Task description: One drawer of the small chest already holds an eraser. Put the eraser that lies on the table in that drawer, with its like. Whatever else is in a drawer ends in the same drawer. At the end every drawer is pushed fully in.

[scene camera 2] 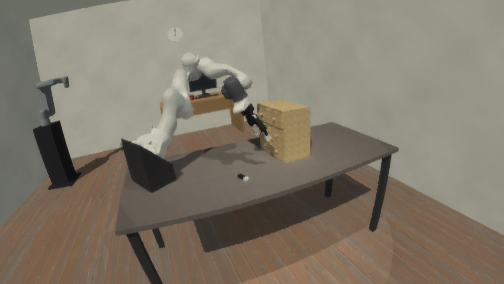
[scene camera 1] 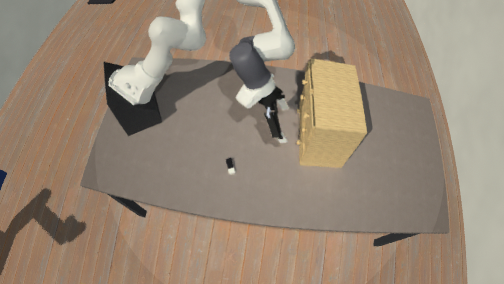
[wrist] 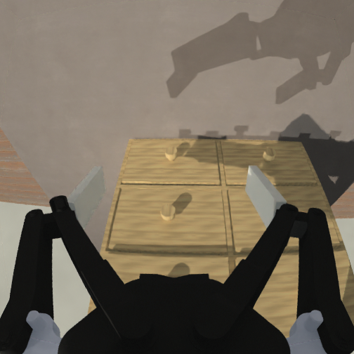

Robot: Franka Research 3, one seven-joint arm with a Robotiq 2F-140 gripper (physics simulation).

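The eraser (scene camera 1: 230, 166) (scene camera 2: 243, 177), black with a white end, lies on the table (scene camera 1: 200, 200) (scene camera 2: 185, 200), in front of the chest's knob side and off to one side. The small wooden chest (scene camera 1: 337, 100) (scene camera 2: 297, 132) (wrist: 145, 170) has drawers with round knobs in two columns. My gripper (scene camera 1: 283, 122) (scene camera 2: 263, 134) (wrist: 175, 178) is open and empty, close in front of the drawer fronts. In the wrist view a middle-row knob (wrist: 167, 212) shows between the fingers, not gripped. Dark lines edge that drawer; I cannot tell if it is fully in. The drawers' insides are hidden.
The arm's black base mount (scene camera 1: 130, 112) (scene camera 2: 147, 167) stands at the table's far end from the chest. A desk (scene camera 2: 210, 105) with a monitor stands by the back wall. Another small arm on a black pedestal (scene camera 2: 55, 155) stands on the floor beyond the table.
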